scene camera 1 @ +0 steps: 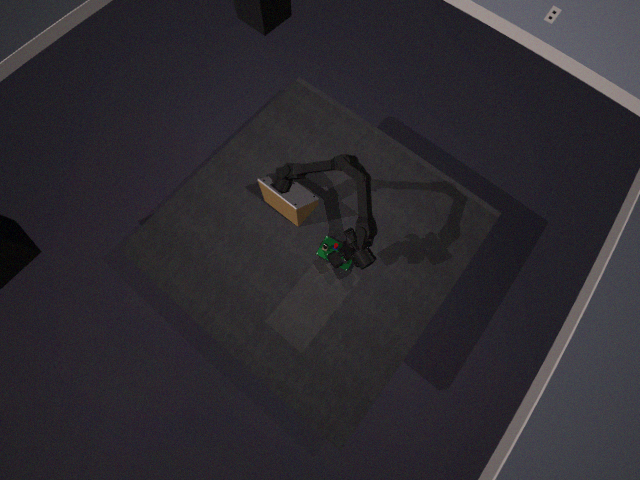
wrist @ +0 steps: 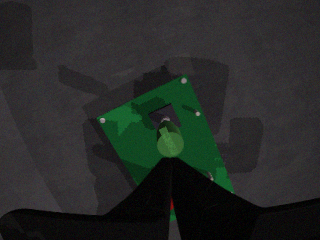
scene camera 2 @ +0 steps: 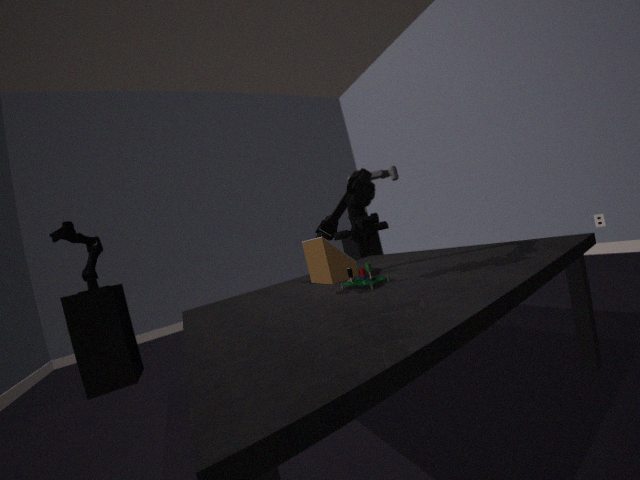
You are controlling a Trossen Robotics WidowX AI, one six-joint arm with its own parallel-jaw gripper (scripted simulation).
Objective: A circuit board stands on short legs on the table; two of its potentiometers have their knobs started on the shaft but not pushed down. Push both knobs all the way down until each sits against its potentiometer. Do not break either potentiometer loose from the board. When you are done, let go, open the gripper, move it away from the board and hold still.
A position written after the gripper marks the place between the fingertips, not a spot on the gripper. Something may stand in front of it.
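A green knob [wrist: 170, 143] is part of the scene. The gripper [scene camera 2: 366, 254], which the wrist view shows too, the gripper [wrist: 169, 165], is shut and holds nothing.
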